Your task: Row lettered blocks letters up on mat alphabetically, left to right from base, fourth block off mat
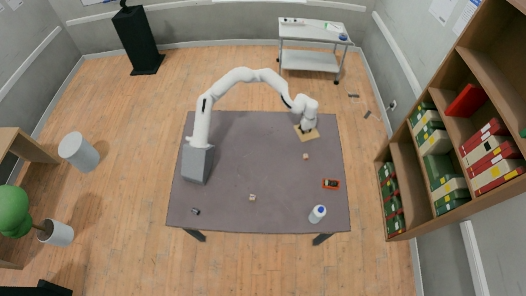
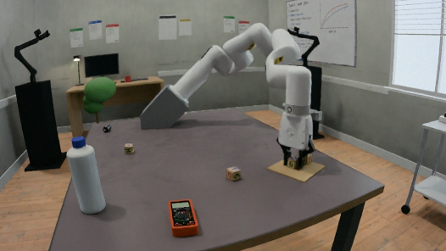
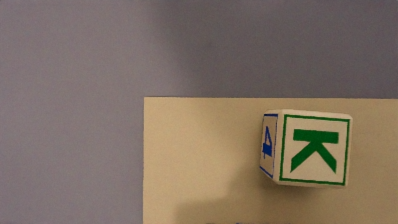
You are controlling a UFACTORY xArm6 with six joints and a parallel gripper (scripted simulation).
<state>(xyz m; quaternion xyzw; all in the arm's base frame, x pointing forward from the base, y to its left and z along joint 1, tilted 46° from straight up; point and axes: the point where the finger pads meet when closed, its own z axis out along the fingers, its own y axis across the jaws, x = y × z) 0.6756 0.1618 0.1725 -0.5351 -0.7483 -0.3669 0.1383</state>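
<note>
Now: the tan mat 10 mm ahead of my hand, 10 mm to the left of it and 20 mm below it. The rest, counted from my hand: black object (660 mm behind, 610 mm to the right, 10 mm below); then white bottle (50 mm ahead, 600 mm to the right, 60 mm above).
</note>
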